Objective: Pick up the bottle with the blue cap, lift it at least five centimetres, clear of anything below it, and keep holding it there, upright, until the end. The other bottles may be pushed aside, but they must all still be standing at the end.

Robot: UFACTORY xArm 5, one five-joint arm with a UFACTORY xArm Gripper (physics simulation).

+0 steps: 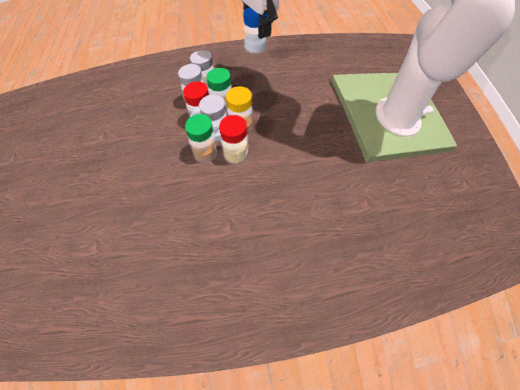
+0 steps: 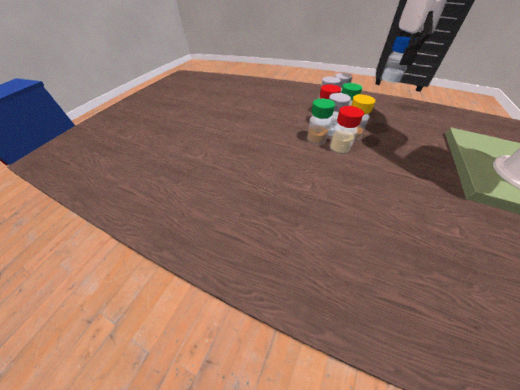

green-capped bottle: image 1; image 2
blue-capped bottle: image 1; image 2
same spot on blue-capped bottle: [image 1: 252, 44] = [image 2: 390, 71]
same spot on green-capped bottle: [image 1: 199, 128] = [image 2: 323, 105]
